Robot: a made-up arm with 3 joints. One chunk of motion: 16 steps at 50 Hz.
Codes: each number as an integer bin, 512 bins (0 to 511) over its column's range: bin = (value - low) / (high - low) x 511, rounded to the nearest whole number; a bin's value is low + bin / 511 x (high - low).
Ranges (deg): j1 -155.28..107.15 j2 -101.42..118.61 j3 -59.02..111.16
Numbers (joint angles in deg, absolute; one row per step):
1: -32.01 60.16 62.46
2: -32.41 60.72 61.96
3: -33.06 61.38 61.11
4: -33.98 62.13 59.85
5: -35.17 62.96 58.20
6: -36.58 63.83 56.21
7: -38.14 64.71 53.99
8: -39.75 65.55 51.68
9: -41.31 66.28 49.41
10: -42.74 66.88 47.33
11: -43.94 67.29 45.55
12: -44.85 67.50 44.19
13: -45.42 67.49 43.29
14: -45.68 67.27 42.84
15: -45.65 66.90 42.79
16: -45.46 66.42 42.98
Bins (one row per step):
1: 240 375 365
2: 239 377 363
3: 238 378 361
4: 236 380 357
5: 234 382 352
6: 231 384 346
7: 228 386 339
8: 225 388 332
9: 222 389 326
10: 219 391 319
11: 217 392 314
12: 215 392 310
13: 214 392 307
14: 213 392 306
15: 213 391 306
16: 214 390 306

